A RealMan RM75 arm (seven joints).
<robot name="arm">
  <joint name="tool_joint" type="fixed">
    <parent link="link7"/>
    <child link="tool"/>
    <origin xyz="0 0 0"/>
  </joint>
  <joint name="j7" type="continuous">
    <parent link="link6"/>
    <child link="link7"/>
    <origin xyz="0 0 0.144"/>
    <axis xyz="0 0 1"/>
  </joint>
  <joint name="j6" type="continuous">
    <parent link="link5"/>
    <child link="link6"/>
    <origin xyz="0 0 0"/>
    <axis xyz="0 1 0"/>
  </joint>
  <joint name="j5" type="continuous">
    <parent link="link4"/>
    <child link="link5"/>
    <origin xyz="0 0 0.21"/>
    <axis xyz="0 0 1"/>
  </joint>
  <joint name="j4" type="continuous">
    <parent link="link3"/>
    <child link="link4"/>
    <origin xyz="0 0 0"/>
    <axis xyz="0 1 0"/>
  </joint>
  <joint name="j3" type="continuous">
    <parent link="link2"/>
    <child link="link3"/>
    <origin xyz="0 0 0.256"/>
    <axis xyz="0 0 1"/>
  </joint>
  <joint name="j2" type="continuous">
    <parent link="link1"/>
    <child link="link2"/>
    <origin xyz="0 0 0"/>
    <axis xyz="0 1 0"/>
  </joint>
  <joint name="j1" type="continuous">
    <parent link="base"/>
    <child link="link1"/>
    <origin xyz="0 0 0.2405"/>
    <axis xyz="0 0 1"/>
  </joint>
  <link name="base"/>
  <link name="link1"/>
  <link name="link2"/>
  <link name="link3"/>
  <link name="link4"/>
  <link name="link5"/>
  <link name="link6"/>
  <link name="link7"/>
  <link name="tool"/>
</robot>
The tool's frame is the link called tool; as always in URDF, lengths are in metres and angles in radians. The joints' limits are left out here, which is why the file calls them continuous.
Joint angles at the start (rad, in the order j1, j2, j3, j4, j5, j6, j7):
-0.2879 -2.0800 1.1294 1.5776 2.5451 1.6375 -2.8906
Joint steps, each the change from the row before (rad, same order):
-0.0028 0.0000 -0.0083 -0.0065 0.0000 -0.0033 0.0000
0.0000 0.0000 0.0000 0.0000 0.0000 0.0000 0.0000
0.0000 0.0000 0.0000 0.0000 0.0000 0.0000 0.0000
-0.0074 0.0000 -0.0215 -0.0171 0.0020 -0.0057 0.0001
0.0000 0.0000 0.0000 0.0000 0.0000 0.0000 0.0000
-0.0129 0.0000 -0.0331 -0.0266 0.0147 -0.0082 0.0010
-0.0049 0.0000 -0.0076 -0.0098 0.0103 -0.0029 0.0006
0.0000 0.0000 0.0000 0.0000 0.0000 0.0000 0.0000
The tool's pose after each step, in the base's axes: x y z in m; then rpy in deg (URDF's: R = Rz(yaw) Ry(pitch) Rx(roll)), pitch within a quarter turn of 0, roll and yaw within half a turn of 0. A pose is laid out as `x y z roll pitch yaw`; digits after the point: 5 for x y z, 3 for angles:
-0.25846 0.30282 0.07055 -152.797 -12.804 74.623
-0.25846 0.30282 0.07055 -152.797 -12.804 74.623
-0.25846 0.30282 0.07055 -152.797 -12.804 74.623
-0.26169 0.30476 0.07250 -153.044 -13.694 75.540
-0.26169 0.30476 0.07250 -153.044 -13.694 75.540
-0.26775 0.30765 0.07589 -152.884 -14.858 76.972
-0.27007 0.30853 0.07649 -152.563 -14.984 77.396
-0.27007 0.30853 0.07649 -152.563 -14.984 77.396

